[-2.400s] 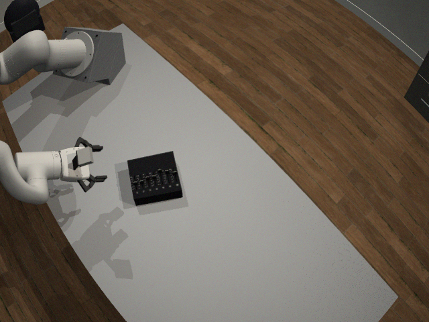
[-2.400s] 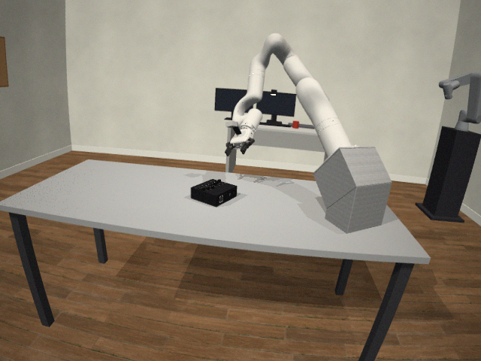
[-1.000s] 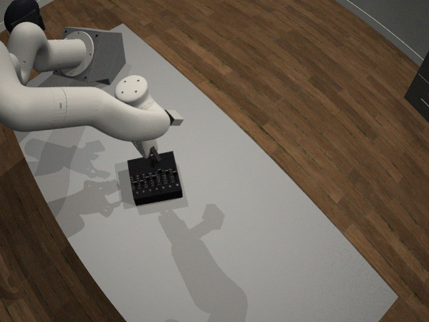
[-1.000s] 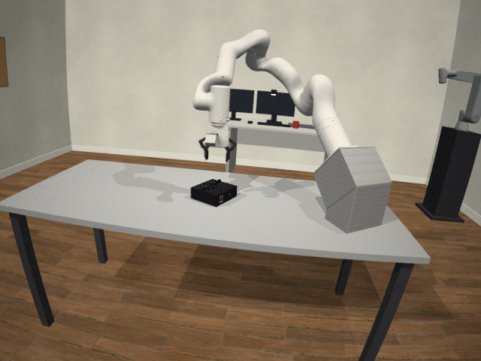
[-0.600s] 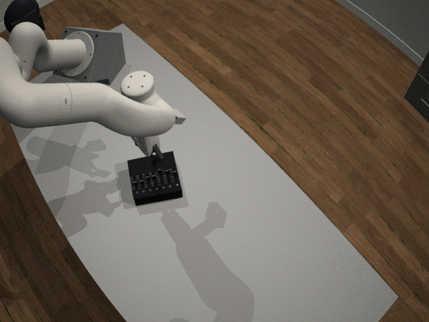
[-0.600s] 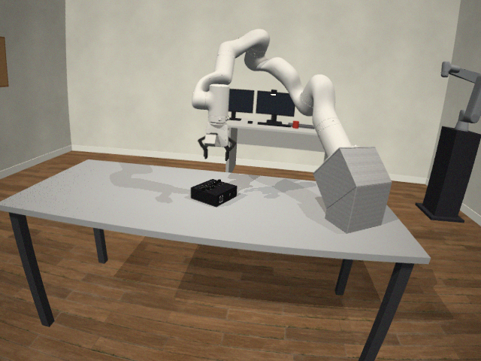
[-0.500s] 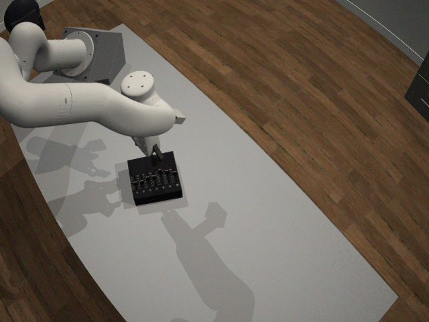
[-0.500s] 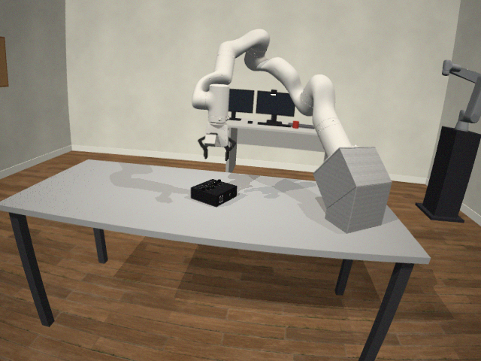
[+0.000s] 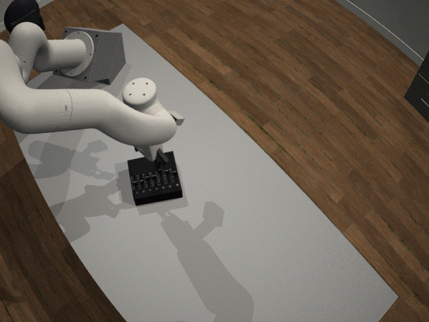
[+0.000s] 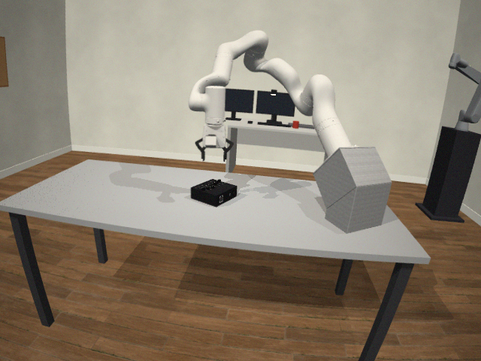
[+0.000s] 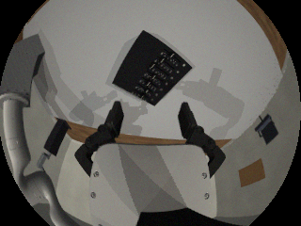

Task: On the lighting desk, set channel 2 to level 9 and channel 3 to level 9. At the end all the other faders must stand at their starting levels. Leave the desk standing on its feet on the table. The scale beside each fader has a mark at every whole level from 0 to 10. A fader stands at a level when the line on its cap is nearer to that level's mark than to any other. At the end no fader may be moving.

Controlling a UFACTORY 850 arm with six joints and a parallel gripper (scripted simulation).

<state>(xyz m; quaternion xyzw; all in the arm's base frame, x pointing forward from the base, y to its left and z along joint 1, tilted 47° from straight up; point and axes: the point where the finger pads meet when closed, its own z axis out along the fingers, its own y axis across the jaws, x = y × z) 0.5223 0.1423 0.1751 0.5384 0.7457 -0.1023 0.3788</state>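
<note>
Right now the fader cap is 120 mm below my hand, 40 mm to the right of it and 10 mm behind it.
</note>
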